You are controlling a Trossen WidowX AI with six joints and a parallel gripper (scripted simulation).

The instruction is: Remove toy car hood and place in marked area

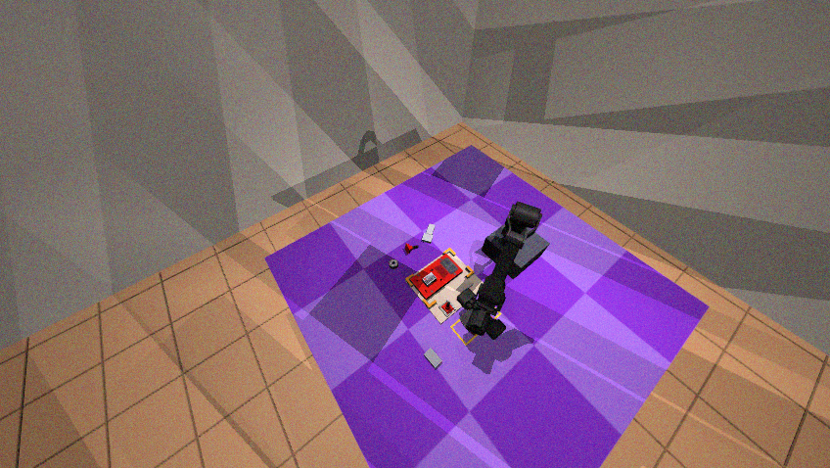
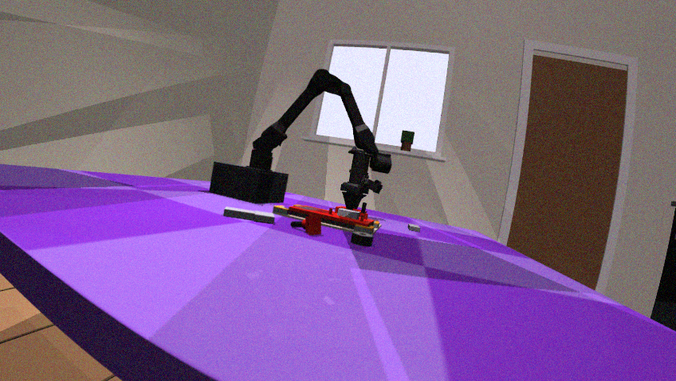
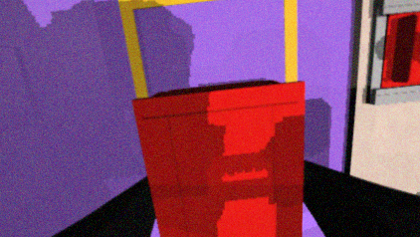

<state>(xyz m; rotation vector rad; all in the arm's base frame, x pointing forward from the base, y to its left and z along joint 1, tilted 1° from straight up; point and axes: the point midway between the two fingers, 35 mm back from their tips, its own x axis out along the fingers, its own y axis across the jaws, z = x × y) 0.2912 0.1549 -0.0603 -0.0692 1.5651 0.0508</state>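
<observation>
My gripper tip is 10 mm below the hood. The rest, counted from my gripper tip: wheel 140 mm ahead, 380 mm to the right.
</observation>
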